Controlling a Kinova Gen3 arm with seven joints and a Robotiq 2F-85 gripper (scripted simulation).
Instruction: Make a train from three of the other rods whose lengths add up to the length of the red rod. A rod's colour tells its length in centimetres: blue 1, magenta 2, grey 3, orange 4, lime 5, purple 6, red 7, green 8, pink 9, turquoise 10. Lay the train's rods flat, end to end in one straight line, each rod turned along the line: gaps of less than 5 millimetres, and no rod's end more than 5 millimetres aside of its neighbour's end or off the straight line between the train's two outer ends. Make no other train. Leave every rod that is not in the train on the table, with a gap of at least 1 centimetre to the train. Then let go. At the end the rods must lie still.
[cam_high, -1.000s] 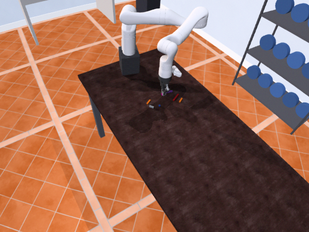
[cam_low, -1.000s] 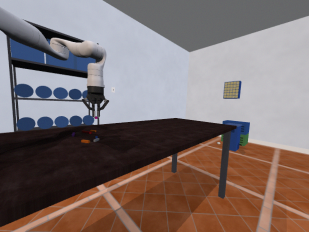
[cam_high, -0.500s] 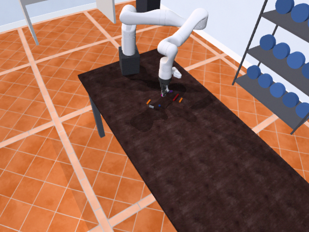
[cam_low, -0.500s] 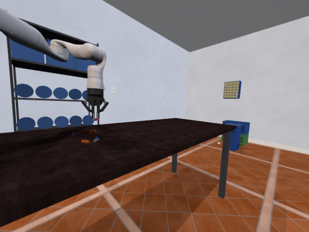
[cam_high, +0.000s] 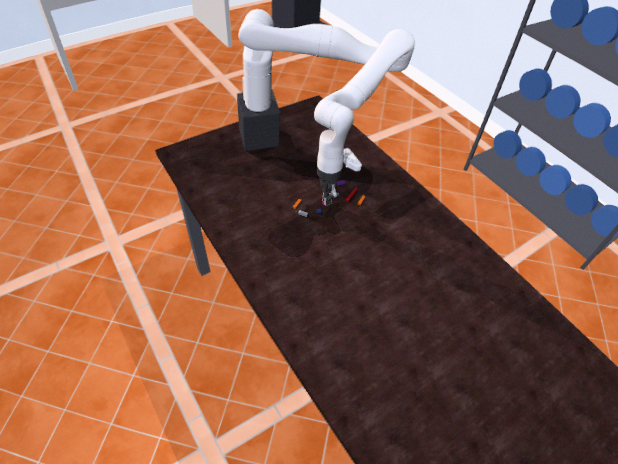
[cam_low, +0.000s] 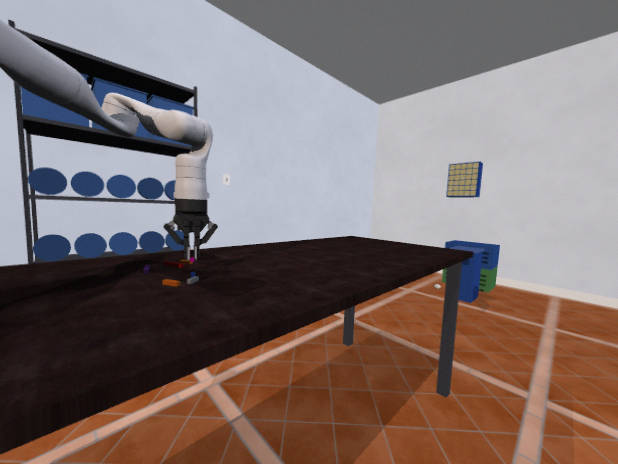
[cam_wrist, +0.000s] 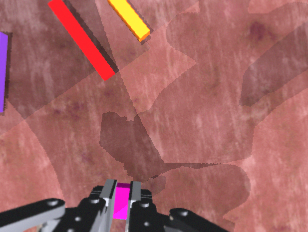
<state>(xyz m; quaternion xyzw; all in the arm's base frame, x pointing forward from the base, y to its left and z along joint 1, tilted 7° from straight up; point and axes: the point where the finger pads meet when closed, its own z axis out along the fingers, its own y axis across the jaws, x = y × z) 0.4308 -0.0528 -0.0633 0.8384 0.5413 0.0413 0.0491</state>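
The blue rod lies 10 mm behind my hand, 20 mm to the right of it and 50 mm below it. Round my hand: red rod (120 mm to the left, 50 mm below); then grey rod (30 mm behind, 70 mm to the right, 50 mm below); then magenta rod (20 mm below).
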